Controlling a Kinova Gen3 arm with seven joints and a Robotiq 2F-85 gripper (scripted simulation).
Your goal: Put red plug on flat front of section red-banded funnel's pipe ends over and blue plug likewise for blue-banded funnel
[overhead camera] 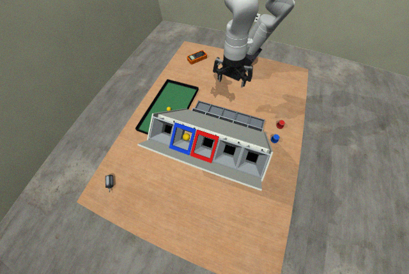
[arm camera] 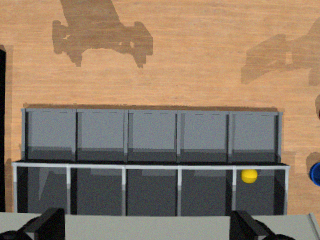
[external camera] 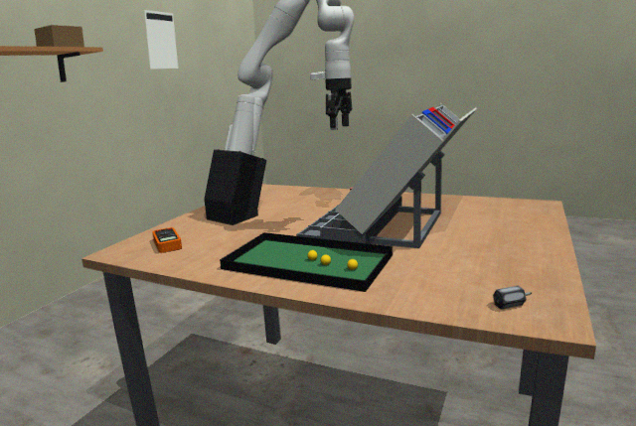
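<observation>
Now: hand 33 cm to the left of the green tray, 29 cm above it and 2 cm short of it. Also, from my hand: orange meter 43 cm behind, 32 cm to the right, 28 cm below; sloped grey cover 15 cm ahead, 9 cm below.
</observation>
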